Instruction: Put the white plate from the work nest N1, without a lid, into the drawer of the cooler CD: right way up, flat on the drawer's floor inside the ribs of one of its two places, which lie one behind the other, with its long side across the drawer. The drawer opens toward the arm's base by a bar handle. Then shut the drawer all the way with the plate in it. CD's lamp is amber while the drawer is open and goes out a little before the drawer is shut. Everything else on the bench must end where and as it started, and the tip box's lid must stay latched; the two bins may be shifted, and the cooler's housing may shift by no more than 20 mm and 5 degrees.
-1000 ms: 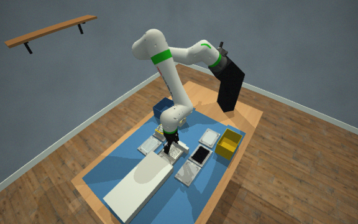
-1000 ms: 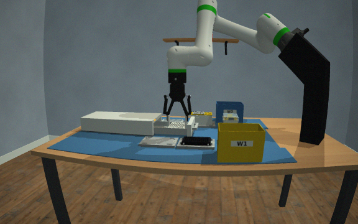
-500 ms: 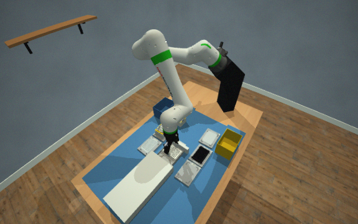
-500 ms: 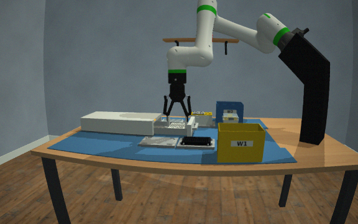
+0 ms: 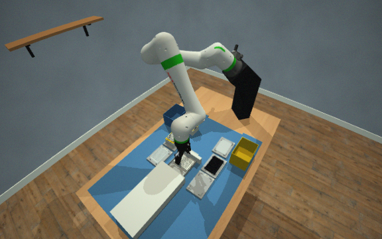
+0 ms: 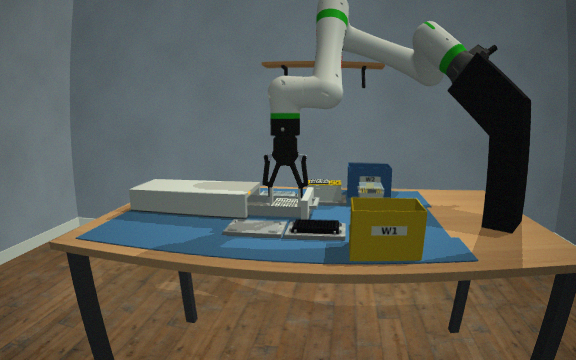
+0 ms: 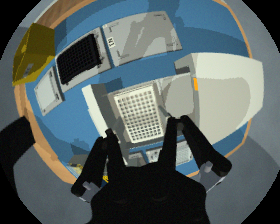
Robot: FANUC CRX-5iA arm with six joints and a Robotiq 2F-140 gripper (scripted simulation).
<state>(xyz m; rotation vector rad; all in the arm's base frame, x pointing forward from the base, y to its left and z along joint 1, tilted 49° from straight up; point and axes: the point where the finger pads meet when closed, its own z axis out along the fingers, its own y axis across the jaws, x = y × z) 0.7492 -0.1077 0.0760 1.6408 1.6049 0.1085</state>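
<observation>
The drawer is 30 mm ahead of my hand, 20 mm below it and 10 mm to the right of it. From my hand the other things lie so: yellow-topped tip box: 160 mm to the right, 160 mm behind, 10 mm above; grey nest N1: 170 mm to the left, 100 mm ahead, 40 mm below; yellow bin W1: 380 mm to the left, 220 mm behind, 10 mm below.
</observation>
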